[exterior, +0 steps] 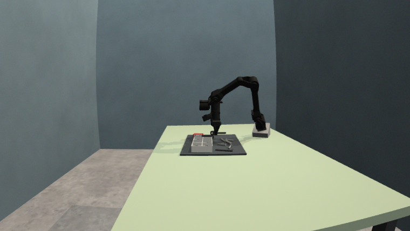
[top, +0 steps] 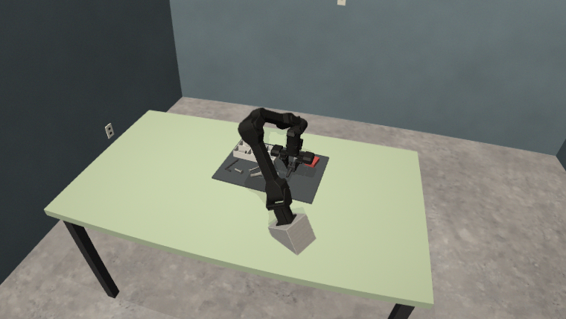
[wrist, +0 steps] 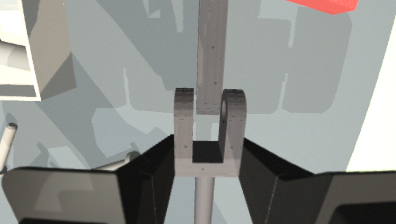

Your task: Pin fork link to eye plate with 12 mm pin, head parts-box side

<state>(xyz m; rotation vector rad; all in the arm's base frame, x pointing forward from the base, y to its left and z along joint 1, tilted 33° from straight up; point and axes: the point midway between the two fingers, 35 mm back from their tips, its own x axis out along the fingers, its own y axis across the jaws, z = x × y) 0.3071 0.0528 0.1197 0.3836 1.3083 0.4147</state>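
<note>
My hand is 50 mm above the eye plate and 40 mm short of it. Also, from my hand: red block 120 mm ahead, 60 mm to the right, 60 mm below; then white parts box 210 mm to the left, 70 mm ahead, 60 mm below; then mat 100 mm to the left, 70 mm below, 20 mm ahead.
</note>
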